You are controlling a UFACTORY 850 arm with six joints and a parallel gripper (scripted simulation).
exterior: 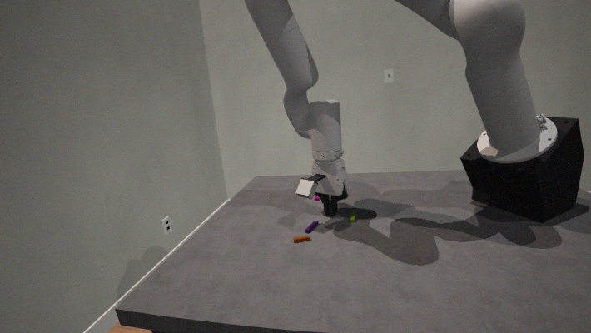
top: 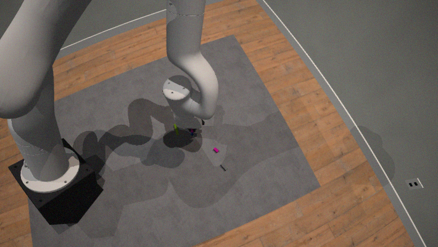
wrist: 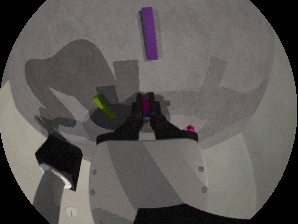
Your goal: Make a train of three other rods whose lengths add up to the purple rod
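Now: hand 20 mm to the left of the blue rod and 20 mm above it. From my hand the other things lie so: lime rod (70 mm behind, 20 mm below, 10 mm to the left); purple rod (90 mm to the left, 30 mm ahead, 20 mm below); orange rod (160 mm to the left, 20 mm below, 20 mm ahead).
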